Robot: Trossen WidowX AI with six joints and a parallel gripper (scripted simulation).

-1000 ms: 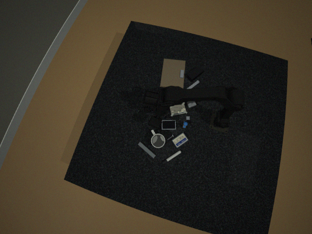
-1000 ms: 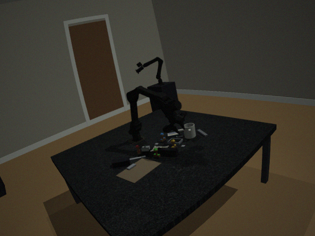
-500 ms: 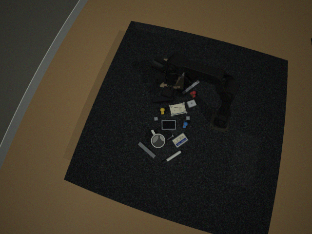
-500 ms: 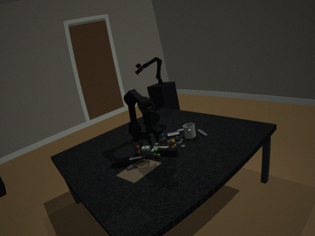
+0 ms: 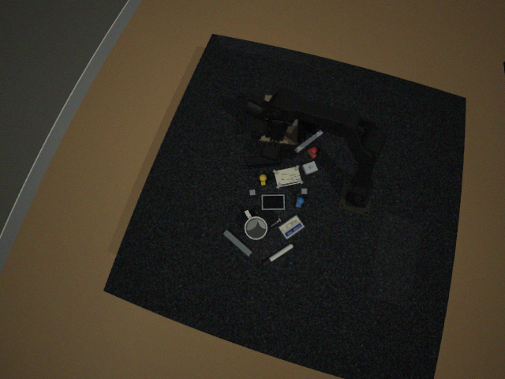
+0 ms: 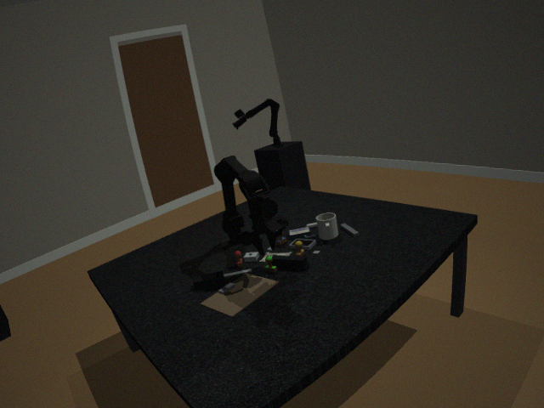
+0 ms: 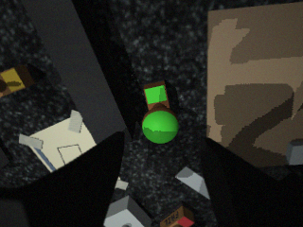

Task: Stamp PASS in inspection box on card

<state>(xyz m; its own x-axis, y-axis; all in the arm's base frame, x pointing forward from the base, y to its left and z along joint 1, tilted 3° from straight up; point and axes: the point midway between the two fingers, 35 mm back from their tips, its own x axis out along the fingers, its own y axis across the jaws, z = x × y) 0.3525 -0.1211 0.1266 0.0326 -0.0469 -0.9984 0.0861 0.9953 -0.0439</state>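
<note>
Now: the PASS stamp 60 mm below my gripper tip. The rest, counted from my gripper tip: yellow-knob stamp (130 mm to the left, 60 mm below, 20 mm ahead); then red-knob stamp (160 mm behind, 60 mm below, 20 mm to the right); then cream card (90 mm to the left, 80 mm below, 80 mm behind).
</note>
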